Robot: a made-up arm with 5 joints.
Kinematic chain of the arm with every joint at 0, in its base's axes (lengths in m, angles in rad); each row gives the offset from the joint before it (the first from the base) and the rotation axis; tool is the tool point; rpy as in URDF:
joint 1: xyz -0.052 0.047 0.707 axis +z
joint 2: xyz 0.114 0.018 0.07 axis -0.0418 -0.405 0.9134
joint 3: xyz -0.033 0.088 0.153 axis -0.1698 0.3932 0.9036
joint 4: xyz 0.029 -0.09 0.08 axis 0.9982 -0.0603 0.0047
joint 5: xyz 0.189 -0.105 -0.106 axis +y
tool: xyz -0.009 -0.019 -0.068 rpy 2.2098 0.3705 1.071
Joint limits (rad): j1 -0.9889..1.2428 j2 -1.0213..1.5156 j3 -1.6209..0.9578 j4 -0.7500..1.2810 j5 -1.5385..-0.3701
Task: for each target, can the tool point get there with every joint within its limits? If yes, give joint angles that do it. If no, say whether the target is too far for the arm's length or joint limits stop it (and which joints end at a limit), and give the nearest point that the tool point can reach.
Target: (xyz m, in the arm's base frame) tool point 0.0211 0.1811 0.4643
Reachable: no: joint limits stop it (at a limit: joint 1, joint 2, joint 3) | nearest point 0.0273 0.2066 0.6884 | short by 0.226 m
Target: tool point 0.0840 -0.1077 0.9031
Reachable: yes | joints 0.4204 -0.5837 -1.2853 0.9031 -1.4327
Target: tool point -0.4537 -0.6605 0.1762
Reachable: no: too far | nearest point -0.0615 -0.3601 0.7143 | short by 0.731 m
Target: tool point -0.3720 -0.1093 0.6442
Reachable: no: joint limits stop it (at a limit: joint 1, joint 3, joint 5) | nearest point -0.3152 -0.1126 0.7758 | short by 0.143 m
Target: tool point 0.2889 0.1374 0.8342
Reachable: yes | joints -0.0445 0.2080 0.0732 0.8268 -0.8346
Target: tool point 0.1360 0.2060 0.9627
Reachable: yes | joints 0.9965 0.8970 -1.3620 1.1049 -0.7662
